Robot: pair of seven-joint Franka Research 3 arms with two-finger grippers.
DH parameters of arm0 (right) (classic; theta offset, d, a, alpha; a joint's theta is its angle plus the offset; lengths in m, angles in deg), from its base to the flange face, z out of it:
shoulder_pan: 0 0.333 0 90
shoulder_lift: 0 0 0 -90
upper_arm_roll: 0 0.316 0.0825 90
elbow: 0 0 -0.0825 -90
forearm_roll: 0 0.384 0 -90
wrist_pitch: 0 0 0.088 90
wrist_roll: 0 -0.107 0 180
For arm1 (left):
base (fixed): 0 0 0 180
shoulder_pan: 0 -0.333 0 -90
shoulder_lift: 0 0 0 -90
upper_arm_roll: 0 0.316 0.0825 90
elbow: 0 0 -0.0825 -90
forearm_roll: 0 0.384 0 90
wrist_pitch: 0 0 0.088 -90
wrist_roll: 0 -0.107 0 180
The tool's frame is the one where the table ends.
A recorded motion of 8 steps. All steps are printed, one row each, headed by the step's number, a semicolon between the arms.
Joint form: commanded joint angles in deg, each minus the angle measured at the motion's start. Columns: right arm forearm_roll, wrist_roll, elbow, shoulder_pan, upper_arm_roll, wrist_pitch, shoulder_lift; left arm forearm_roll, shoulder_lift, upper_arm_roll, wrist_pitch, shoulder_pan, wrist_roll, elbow.
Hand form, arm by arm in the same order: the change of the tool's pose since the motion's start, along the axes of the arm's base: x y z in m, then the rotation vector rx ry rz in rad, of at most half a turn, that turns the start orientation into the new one. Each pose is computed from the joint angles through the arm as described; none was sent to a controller.
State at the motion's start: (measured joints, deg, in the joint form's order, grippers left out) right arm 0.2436 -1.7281 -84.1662 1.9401 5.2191 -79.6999 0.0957; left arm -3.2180 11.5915 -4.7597 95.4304 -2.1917 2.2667 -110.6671
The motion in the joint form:
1: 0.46 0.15 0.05 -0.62 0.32 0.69 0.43; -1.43 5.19 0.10 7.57 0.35 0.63 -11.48
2: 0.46 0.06 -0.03 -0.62 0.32 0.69 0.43; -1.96 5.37 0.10 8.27 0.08 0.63 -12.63
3: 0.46 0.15 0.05 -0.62 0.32 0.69 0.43; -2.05 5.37 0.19 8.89 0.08 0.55 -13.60
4: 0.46 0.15 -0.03 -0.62 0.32 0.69 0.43; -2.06 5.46 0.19 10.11 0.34 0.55 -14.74
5: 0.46 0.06 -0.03 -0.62 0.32 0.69 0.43; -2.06 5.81 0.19 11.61 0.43 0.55 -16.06
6: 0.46 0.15 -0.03 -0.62 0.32 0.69 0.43; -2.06 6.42 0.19 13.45 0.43 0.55 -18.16
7: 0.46 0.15 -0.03 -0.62 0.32 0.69 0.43; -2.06 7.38 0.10 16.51 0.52 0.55 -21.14
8: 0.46 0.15 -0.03 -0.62 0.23 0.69 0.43; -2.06 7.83 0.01 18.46 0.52 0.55 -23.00
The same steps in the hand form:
1: -0.0036 -0.0020 0.0034 0.0069 0.0046 -0.0017; -0.0272 -0.0020 -0.0411 -0.0160 -0.0209 0.0221
2: -0.0036 -0.0020 0.0028 0.0066 0.0059 -0.0032; -0.0291 -0.0002 -0.0481 -0.0240 -0.0158 0.0306
3: -0.0036 -0.0020 0.0034 0.0069 0.0046 -0.0017; -0.0302 0.0007 -0.0552 -0.0254 -0.0097 0.0324
4: -0.0036 -0.0020 0.0028 0.0068 0.0059 -0.0017; -0.0313 -0.0009 -0.0622 -0.0250 -0.0127 0.0297
5: -0.0036 -0.0020 0.0028 0.0066 0.0059 -0.0032; -0.0330 -0.0012 -0.0681 -0.0243 -0.0219 0.0302
6: -0.0036 -0.0020 0.0028 0.0068 0.0059 -0.0017; -0.0372 -0.0004 -0.0779 -0.0228 -0.0280 0.0330
7: -0.0036 -0.0020 0.0028 0.0068 0.0059 -0.0017; -0.0431 -0.0007 -0.0905 -0.0203 -0.0462 0.0342
8: -0.0035 -0.0029 0.0028 0.0068 0.0059 -0.0032; -0.0465 -0.0006 -0.0994 -0.0185 -0.0556 0.0354

